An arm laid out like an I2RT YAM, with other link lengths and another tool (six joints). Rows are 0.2 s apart.
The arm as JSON. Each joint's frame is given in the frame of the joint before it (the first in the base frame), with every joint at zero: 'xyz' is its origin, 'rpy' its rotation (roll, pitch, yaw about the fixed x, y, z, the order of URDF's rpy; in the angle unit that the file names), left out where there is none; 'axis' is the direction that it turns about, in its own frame. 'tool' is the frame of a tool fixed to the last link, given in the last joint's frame.
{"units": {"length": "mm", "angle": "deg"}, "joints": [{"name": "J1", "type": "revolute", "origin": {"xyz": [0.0, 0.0, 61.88]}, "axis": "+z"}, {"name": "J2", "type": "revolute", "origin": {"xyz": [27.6, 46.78, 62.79], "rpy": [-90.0, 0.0, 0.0]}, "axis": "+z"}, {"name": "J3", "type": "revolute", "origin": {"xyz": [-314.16, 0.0, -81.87], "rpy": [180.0, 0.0, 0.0]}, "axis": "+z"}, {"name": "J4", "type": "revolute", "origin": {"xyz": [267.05, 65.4, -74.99]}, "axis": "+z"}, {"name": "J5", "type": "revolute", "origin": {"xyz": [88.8, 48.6, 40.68], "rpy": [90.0, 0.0, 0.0]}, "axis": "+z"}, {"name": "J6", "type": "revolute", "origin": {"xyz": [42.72, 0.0, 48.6], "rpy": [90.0, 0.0, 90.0]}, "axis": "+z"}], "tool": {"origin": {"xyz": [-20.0, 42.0, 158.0], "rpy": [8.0, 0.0, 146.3]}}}
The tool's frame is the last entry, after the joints.
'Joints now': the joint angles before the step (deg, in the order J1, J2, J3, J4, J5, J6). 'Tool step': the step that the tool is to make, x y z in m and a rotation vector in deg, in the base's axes. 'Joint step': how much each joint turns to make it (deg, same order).
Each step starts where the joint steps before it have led.
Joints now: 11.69 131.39 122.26 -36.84 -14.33 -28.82
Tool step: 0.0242 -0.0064 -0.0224 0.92 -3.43 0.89
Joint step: -1.32 2.11 -3.09 8.37 -1.75 -1.42
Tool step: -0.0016 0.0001 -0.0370 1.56 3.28 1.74
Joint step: -0.87 3.34 -0.27 0.54 -3.34 -0.34
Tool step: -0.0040 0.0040 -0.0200 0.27 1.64 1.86
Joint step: -0.01 1.76 -0.08 -0.10 -1.67 -1.06
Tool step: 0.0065 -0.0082 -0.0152 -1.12 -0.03 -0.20
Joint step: -0.52 1.84 0.70 0.62 0.61 -1.05
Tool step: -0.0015 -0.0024 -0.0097 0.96 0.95 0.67
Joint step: -0.62 0.89 -0.18 0.17 -1.67 -0.27
